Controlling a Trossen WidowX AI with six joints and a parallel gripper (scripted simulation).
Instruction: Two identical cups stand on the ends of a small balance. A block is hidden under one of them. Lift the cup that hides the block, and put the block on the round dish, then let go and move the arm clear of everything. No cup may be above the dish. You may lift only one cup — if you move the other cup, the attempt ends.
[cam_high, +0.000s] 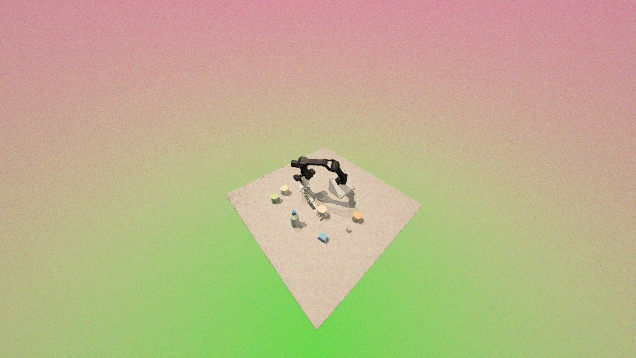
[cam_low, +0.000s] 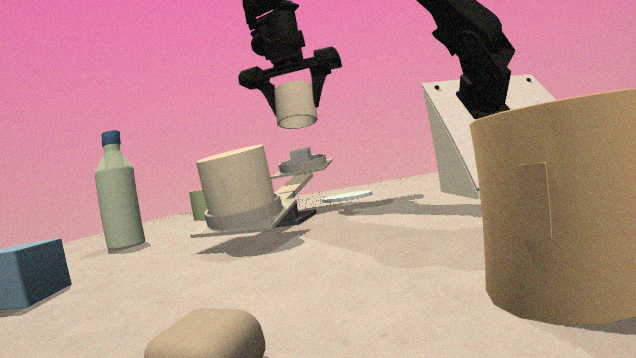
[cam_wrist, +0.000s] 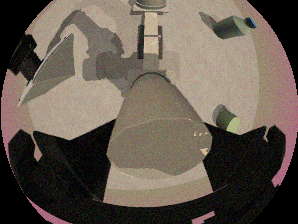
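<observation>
Now: the grey block 80 mm below my gripper tip and 10 mm to the left of it. From my gripper tip the other things lie so: round pale-blue dish: 170 mm below, 90 mm to the right, 70 mm behind; then pale-green bottle: 270 mm ahead, 180 mm to the left, 60 mm below; then balance: 130 mm to the left, 130 mm below, 30 mm ahead.
</observation>
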